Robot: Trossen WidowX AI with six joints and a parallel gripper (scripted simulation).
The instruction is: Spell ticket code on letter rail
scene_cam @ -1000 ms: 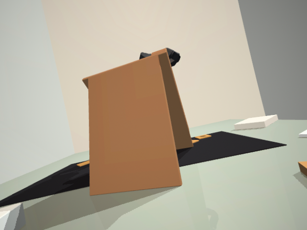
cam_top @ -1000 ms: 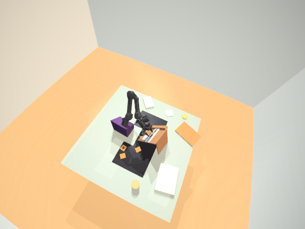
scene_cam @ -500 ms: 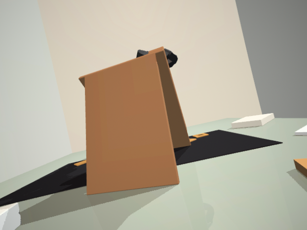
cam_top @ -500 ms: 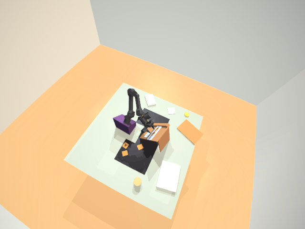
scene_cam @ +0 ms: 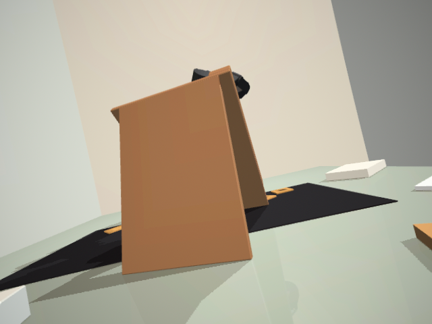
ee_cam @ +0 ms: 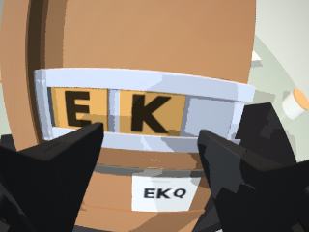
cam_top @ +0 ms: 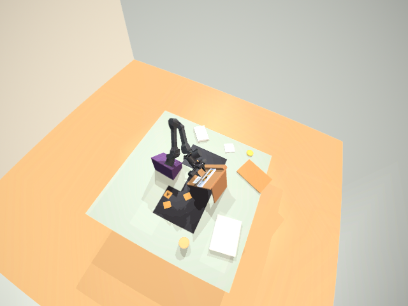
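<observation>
Now: gripper tip 200 mm above the orange tile marked q, 170 mm to the right of it and 120 mm past it. The rest, counted from my gripper tip: white ticket: 120 mm below, 40 mm behind, 20 mm to the right; black mat: 210 mm below, 100 mm behind, 20 mm to the right; white block: 350 mm to the right, 340 mm ahead, 190 mm below.
</observation>
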